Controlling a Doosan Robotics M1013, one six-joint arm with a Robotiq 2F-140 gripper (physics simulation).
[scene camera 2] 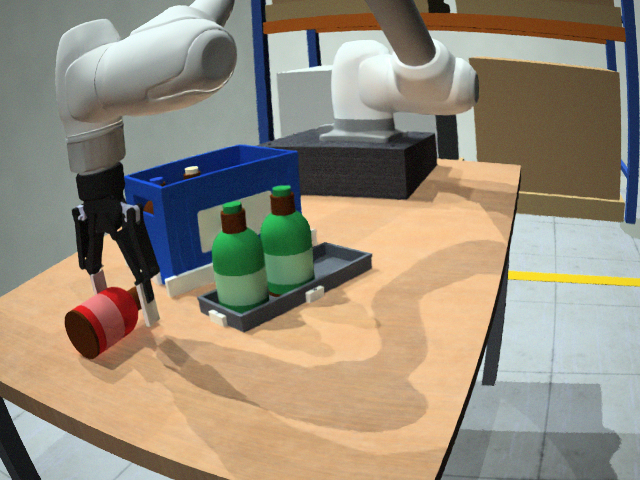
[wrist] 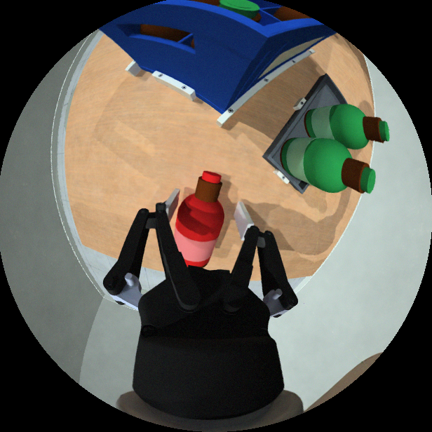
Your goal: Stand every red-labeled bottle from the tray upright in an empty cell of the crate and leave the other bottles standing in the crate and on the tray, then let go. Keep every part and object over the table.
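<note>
A red bottle with a pink label lies on its side on the table, its red cap towards the crate in the wrist view. My gripper is open, with one finger on each side of the bottle's neck end and gaps beside it. Two green bottles with pale green labels stand upright in the near part of the grey tray. The blue crate holds bottles; a white cap, a blue cap and a green cap show. Its cells are mostly hidden.
White brackets stand along the crate's foot, and small white blocks edge the tray. The black robot base block is behind the crate. The table's front edge runs beyond the red bottle's base.
</note>
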